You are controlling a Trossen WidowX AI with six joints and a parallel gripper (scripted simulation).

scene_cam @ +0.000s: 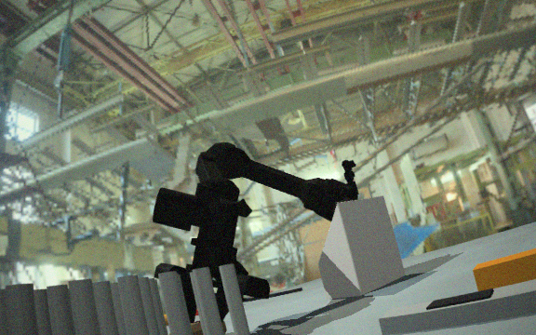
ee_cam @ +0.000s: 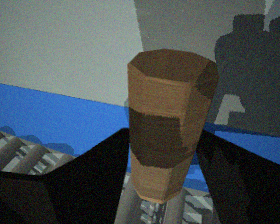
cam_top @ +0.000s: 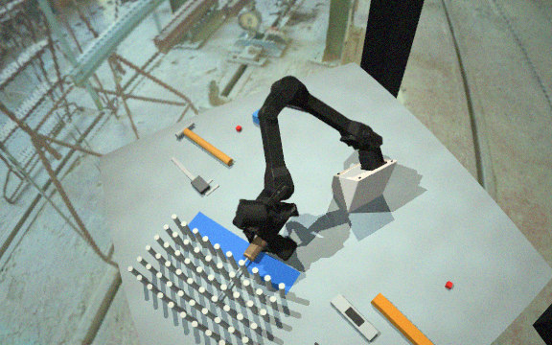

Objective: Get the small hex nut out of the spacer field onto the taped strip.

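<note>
Now: gripper tip 50 mm short of the blue taped strip, 20 mm to the left of it and 20 mm above it. Round my gripper tip: orange bar 260 mm behind, 410 mm to the left; blue block 240 mm behind, 480 mm to the right; grey block 150 mm behind, 320 mm to the left.
</note>
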